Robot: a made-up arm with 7 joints.
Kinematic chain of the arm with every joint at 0, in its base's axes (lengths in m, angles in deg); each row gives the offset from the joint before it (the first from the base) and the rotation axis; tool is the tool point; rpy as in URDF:
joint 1: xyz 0 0 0.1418 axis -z
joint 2: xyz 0 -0.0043 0.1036 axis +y
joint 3: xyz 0 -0.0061 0.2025 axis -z
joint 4: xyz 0 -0.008 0.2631 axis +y
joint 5: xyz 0 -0.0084 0.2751 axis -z
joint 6: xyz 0 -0.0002 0.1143 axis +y
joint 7: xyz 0 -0.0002 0.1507 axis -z
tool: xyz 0 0 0 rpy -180 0 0
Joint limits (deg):
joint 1: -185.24..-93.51
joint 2: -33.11..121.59
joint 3: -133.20..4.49
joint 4: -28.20..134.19
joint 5: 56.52..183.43
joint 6: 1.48..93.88
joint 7: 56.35..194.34
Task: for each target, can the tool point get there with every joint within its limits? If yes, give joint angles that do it. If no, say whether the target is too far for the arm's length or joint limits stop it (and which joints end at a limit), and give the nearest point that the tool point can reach.
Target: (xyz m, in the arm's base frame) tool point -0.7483 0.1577 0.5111
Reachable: yes | joints -160.31 32.69 -15.85 77.19 169.61 20.00 168.16
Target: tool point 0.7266 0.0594 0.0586
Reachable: no: joint limits stop it (at a limit: joint 1, joint 2, joint 3, joint 5) | nearest point 0.4298 -0.2961 0.2924 | short by 0.519 m
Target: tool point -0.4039 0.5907 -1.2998
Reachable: no: too far | nearest point -0.2965 0.4337 -0.5234 | short by 0.799 m
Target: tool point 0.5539 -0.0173 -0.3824
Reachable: no: joint limits stop it (at a limit: joint 1, joint 2, joint 3) | nearest point 0.1912 0.0746 -0.2913 | short by 0.385 m
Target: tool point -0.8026 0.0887 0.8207
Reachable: yes | joints -173.59 49.39 -112.59 -3.87 79.91 28.17 132.98
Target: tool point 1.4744 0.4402 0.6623
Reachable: no: too far | nearest point 0.7222 0.1654 0.8002 | short by 0.813 m
